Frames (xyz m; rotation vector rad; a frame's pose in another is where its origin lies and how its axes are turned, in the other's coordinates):
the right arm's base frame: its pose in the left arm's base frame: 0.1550 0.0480 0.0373 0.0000 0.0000 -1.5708
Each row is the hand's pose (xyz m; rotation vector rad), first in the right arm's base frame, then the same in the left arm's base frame.
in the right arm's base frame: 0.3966 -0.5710 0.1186 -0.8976 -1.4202 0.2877
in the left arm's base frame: -0.4160 -0.3486 0.1559 -1.7094 -0.3854 -0.8871
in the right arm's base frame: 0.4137 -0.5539 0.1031 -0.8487 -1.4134 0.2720
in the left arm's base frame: -0.3989 -0.3657 0.1404 -1.6736 -0.4178 -0.9170
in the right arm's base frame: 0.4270 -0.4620 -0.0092 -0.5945 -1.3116 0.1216
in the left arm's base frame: -0.3070 -0.3790 0.0281 -1.4479 -0.5447 -1.1527
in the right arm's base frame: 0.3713 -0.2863 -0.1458 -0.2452 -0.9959 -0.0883
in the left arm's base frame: -0.1313 -0.3233 -0.1085 -0.9787 -0.5920 -1.5050
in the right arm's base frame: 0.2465 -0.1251 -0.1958 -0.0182 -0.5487 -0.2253
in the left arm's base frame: 0.0299 -0.1985 -0.1585 -0.4583 -0.4289 -1.7512
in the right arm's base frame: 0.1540 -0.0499 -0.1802 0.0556 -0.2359 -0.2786
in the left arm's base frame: 0.1051 -0.1060 -0.1429 -0.1471 -0.2378 -1.8406
